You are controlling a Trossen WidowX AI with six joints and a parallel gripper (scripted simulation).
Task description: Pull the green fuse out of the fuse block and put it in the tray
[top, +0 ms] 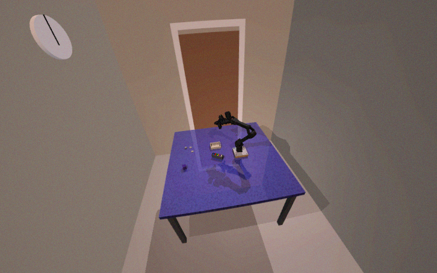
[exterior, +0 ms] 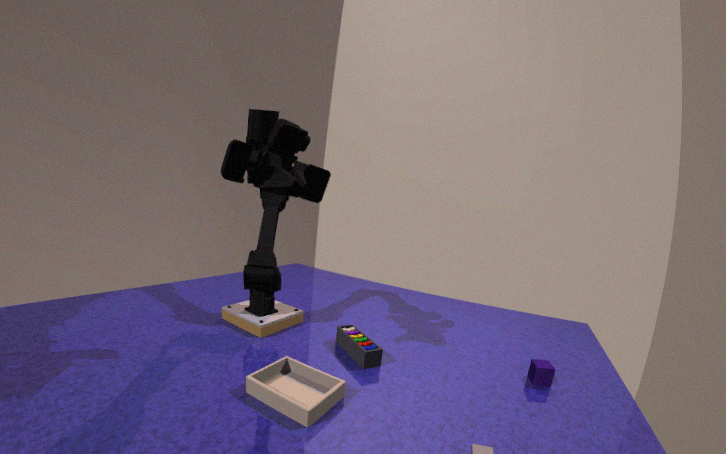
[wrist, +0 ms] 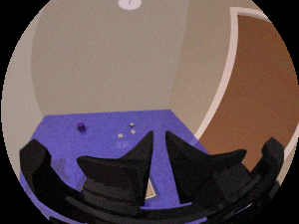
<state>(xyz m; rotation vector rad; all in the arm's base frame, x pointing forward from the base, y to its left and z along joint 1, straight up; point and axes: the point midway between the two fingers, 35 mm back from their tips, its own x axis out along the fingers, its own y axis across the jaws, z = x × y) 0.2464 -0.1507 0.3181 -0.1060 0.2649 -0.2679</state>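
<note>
My gripper tip is now 21 cm to the right of the green fuse and 32 cm above it. Round my gripper tip: beige tray 1 cm ahead, 1 cm to the left, 34 cm below.
</note>
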